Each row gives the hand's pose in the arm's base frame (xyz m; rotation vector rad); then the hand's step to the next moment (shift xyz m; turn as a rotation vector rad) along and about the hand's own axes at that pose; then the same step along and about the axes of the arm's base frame.
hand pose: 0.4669 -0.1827 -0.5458 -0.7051 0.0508 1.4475
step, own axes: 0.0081 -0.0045 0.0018 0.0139 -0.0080 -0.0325
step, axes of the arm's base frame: 0.0047 0.0082 -0.0003 0.0218 -0.0026 -0.0289
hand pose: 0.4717 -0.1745 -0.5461 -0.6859 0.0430 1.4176
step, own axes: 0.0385 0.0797 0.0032 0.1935 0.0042 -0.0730
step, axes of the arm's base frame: -0.0667 0.0353 -0.0463 0.0589 0.1382 -0.1422
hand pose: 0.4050 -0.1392 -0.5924 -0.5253 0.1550 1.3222
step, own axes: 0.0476 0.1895 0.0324 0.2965 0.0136 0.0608
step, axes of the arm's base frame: -0.1737 0.0848 -0.0432 0.0515 0.2905 -0.0690
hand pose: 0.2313 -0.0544 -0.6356 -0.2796 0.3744 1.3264
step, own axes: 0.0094 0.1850 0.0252 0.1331 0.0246 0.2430
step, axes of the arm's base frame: -0.1758 0.0598 0.0215 0.0279 0.2221 0.1651
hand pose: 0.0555 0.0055 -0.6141 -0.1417 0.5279 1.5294
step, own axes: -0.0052 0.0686 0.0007 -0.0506 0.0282 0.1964
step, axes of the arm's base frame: -0.0662 -0.0005 0.0189 0.0217 0.0360 0.2004
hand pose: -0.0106 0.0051 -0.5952 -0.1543 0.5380 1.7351
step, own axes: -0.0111 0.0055 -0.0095 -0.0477 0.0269 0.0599
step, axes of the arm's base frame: -0.0043 -0.0148 -0.0026 -0.0031 -0.0203 0.0785
